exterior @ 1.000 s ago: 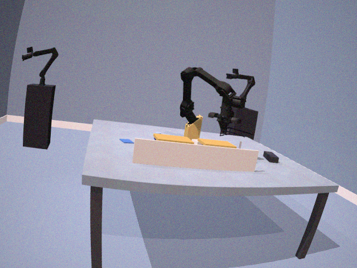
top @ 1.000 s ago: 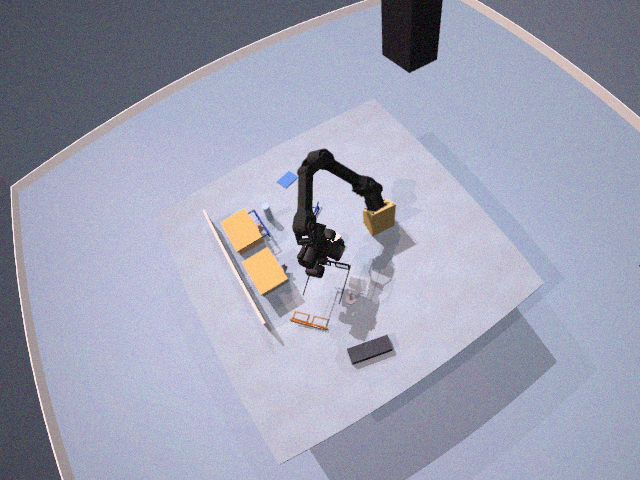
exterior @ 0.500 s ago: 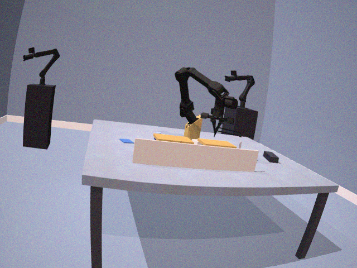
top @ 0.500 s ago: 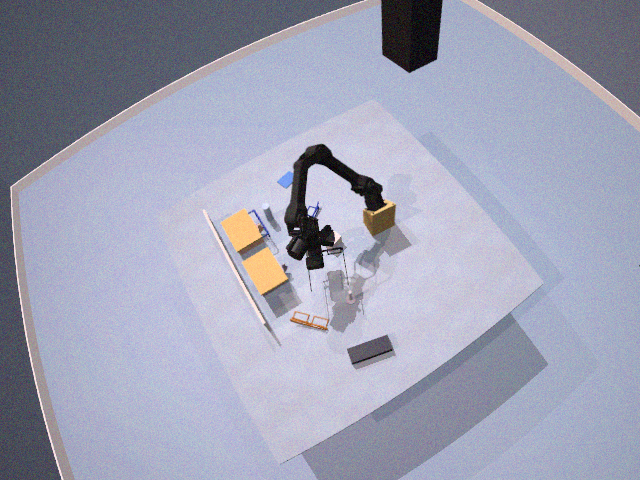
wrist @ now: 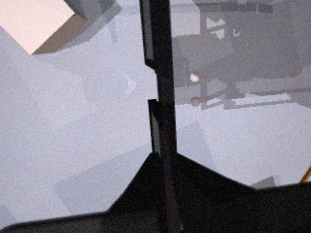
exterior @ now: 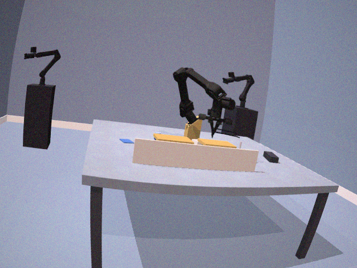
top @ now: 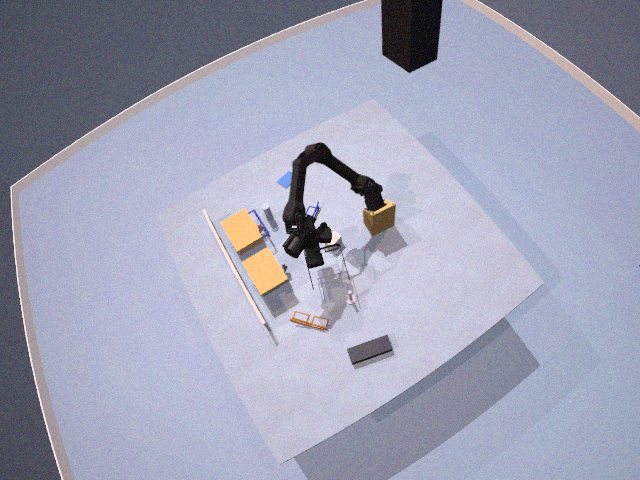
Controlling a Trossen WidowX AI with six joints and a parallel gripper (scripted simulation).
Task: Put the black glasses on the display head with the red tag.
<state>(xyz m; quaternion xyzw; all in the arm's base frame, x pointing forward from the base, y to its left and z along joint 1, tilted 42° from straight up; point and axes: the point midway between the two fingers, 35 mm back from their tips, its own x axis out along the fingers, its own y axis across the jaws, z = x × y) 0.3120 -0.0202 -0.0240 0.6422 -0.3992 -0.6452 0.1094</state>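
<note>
My gripper tip is now 110 mm past the white cube, 40 mm to the left of it and 90 mm above it. Round my gripper tip: beige board (290 mm ahead, 180 mm to the right, 60 mm below); then black box (50 mm ahead, 420 mm to the left, 90 mm below); then display head (150 mm ahead, 280 mm to the right, 60 mm below).
</note>
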